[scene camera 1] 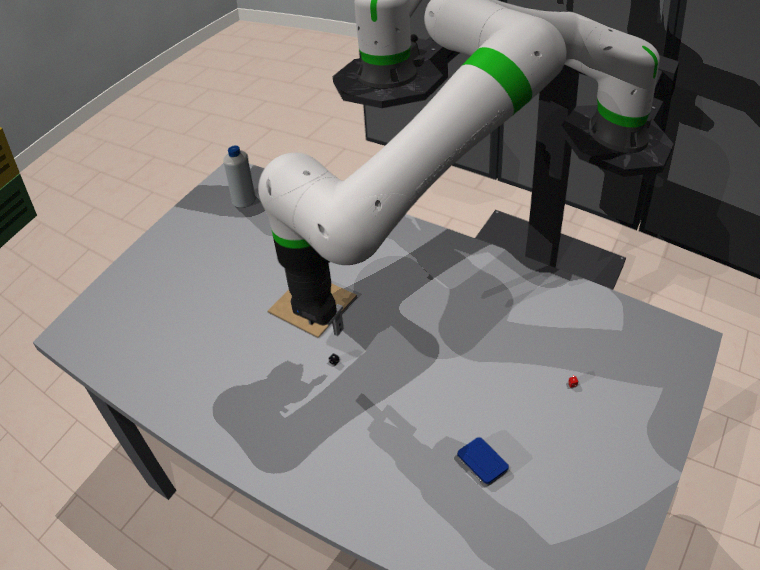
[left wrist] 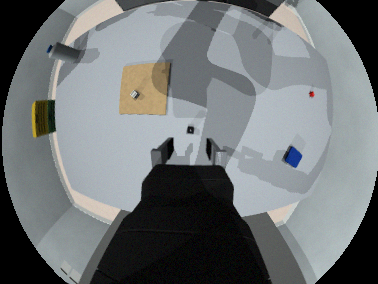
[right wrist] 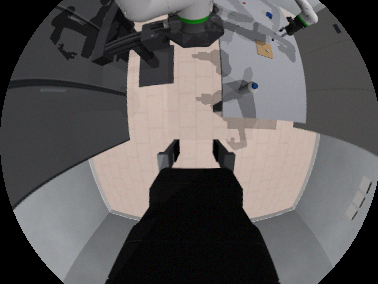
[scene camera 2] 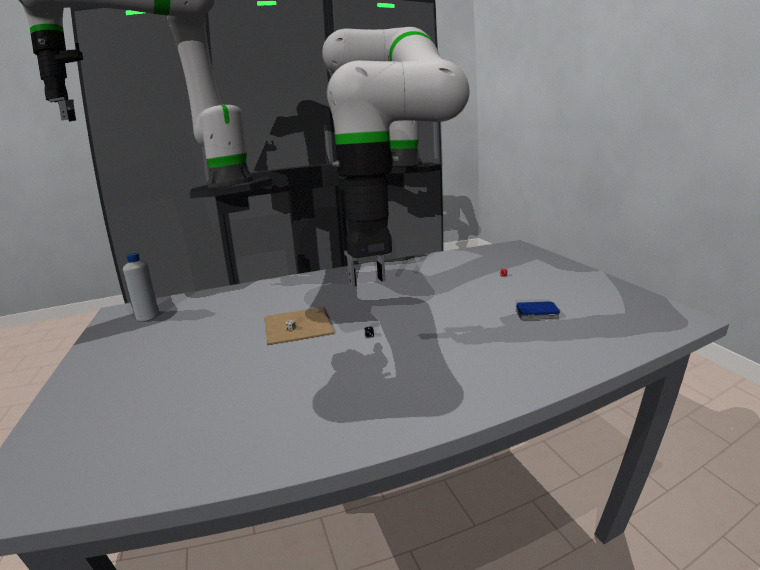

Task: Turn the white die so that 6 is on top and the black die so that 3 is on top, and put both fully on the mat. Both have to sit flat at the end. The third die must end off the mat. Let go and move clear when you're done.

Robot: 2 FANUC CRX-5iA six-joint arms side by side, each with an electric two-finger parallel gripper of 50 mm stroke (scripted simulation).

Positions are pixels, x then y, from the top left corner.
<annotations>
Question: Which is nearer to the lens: the blue-topped box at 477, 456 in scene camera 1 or the grey bottle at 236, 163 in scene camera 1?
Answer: The blue-topped box.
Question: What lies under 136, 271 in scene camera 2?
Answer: A grey bottle.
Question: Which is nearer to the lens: the tan mat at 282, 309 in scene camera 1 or the grey bottle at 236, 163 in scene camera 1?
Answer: The tan mat.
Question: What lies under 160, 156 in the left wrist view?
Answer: The left gripper.
</annotations>
